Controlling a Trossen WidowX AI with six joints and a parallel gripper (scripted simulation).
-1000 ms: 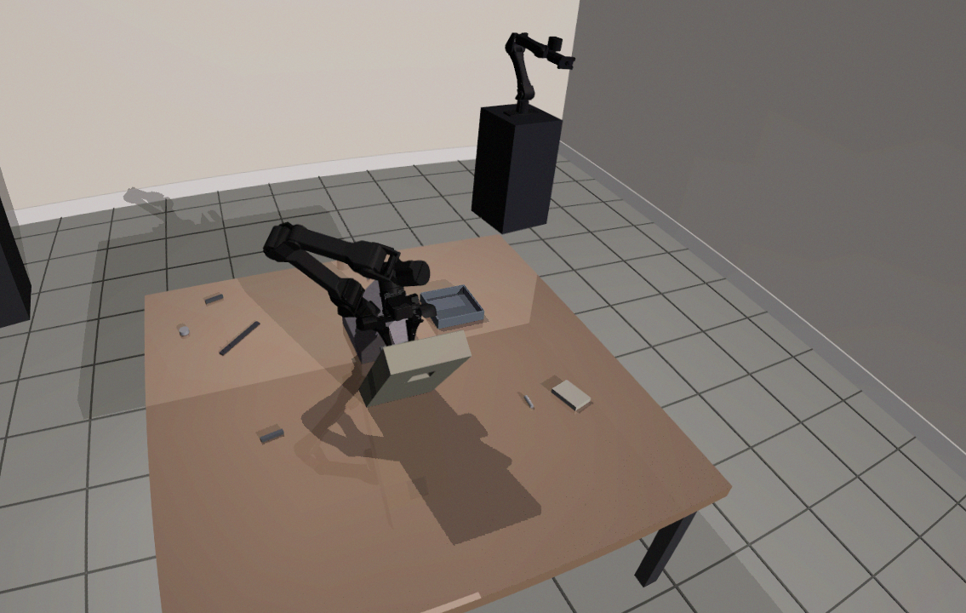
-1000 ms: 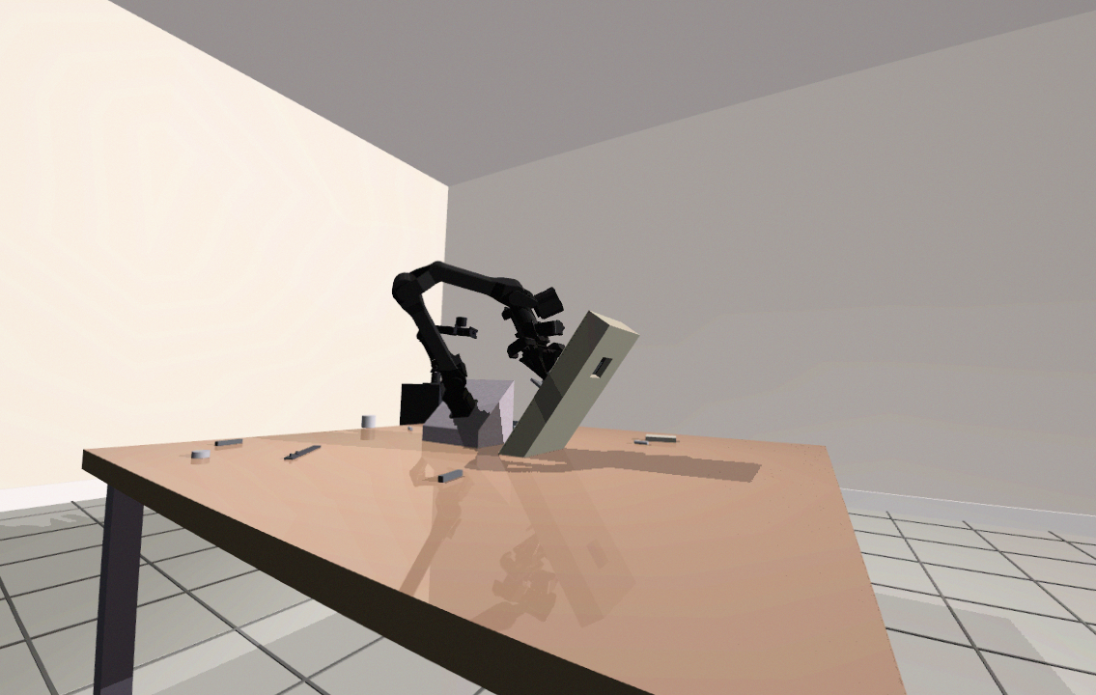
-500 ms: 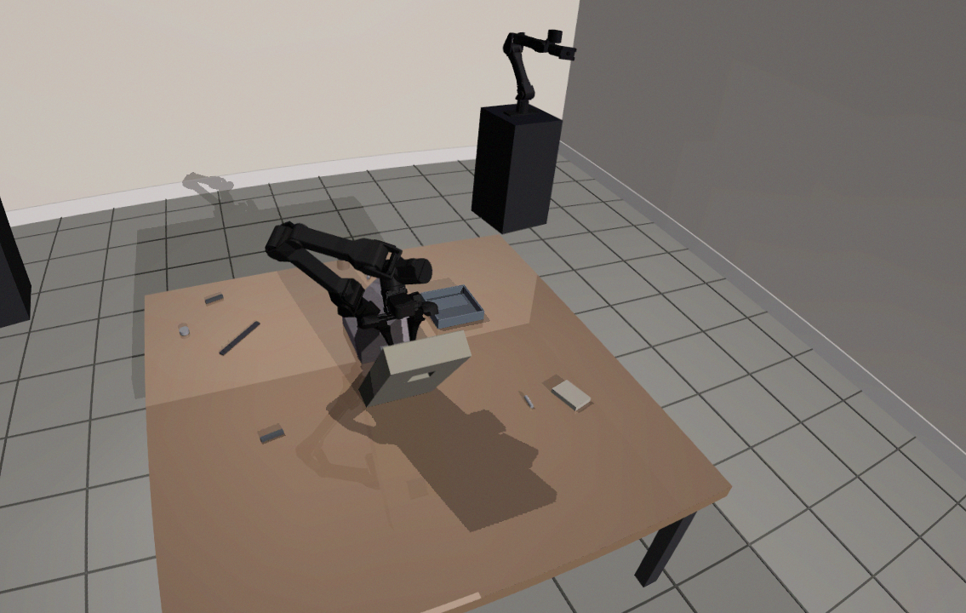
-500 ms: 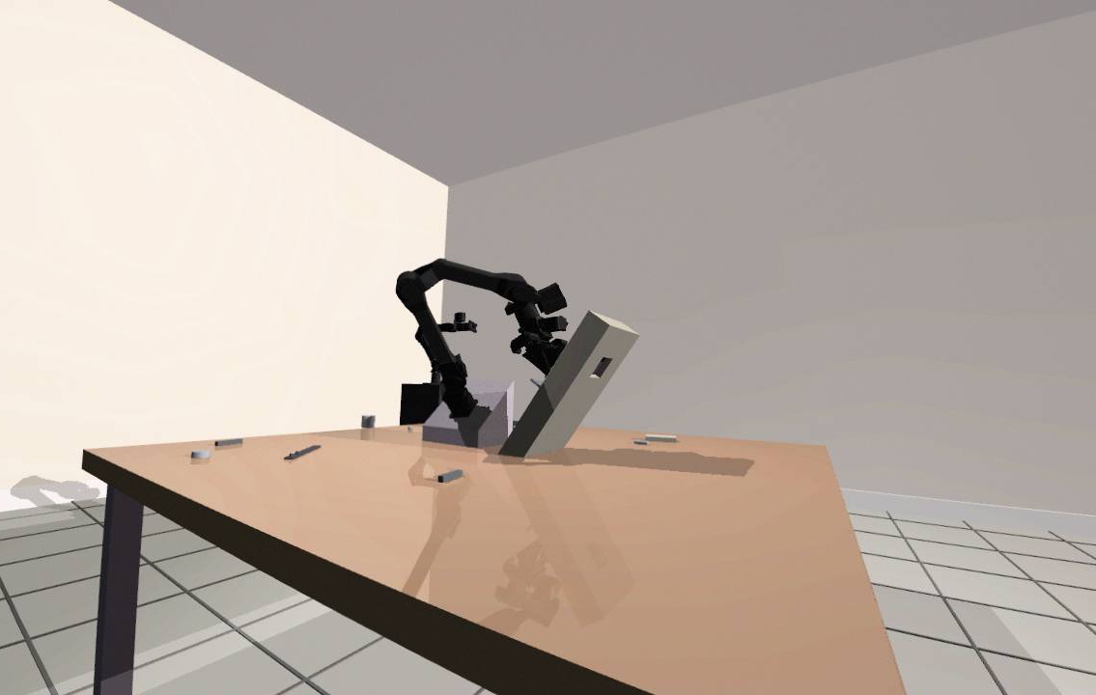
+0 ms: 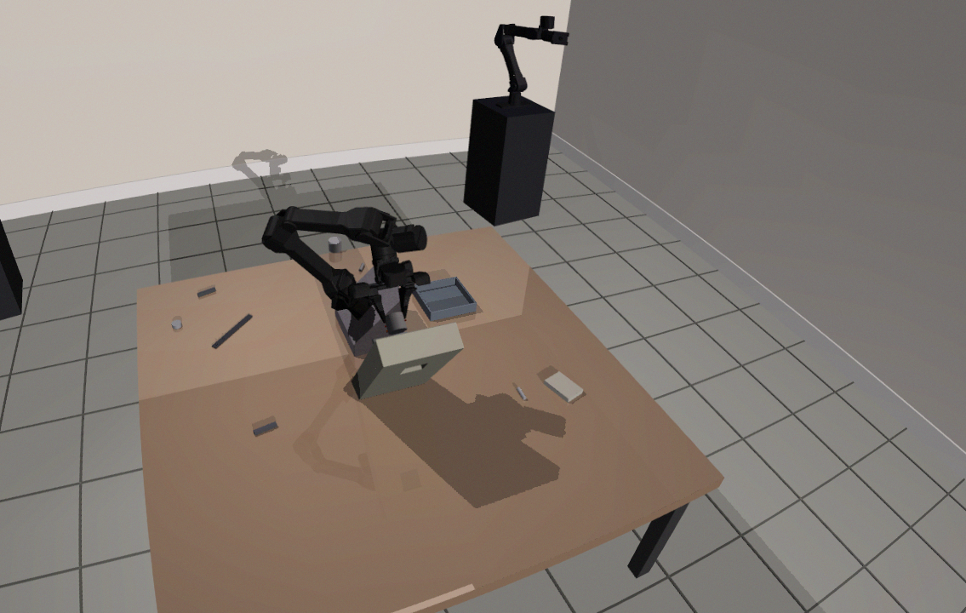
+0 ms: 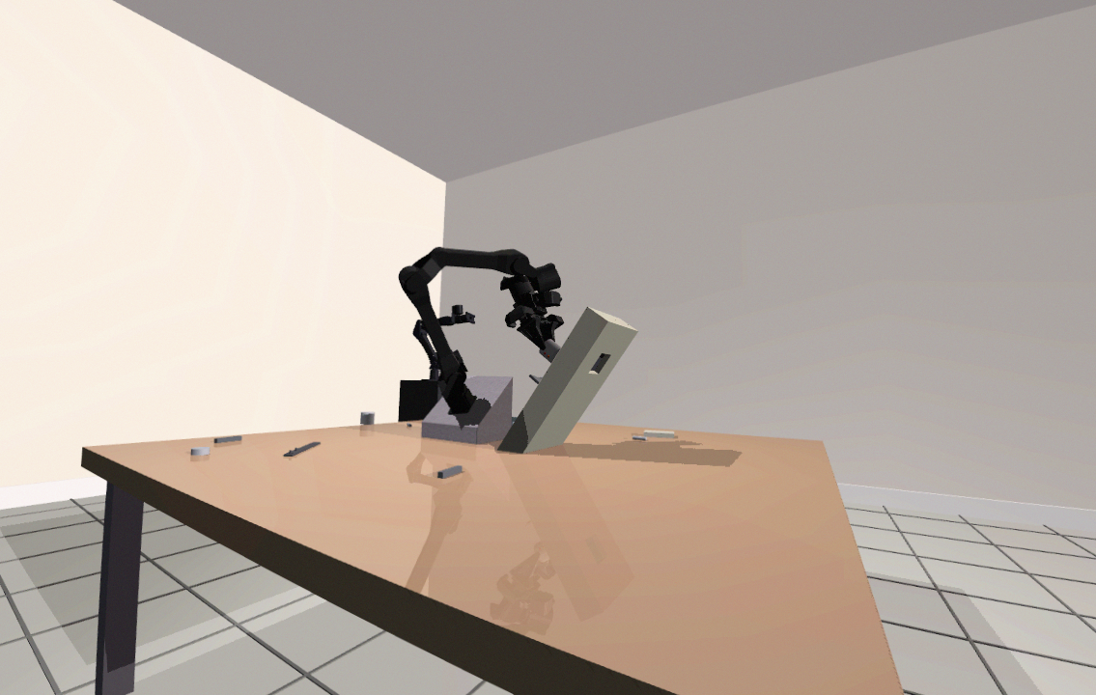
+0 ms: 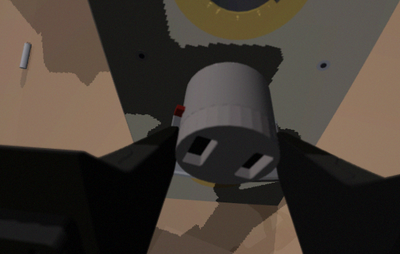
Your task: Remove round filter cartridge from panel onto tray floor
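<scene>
My gripper tip is now 280 mm past the dark tray, 320 mm to the right of it and 230 mm above it. Also, from my gripper tip: pale block 200 mm ahead, 400 mm to the left, 230 mm below; then round filter cartridge right at my gripper tip; then beige service panel 50 mm ahead, 10 mm to the right, 80 mm below.
</scene>
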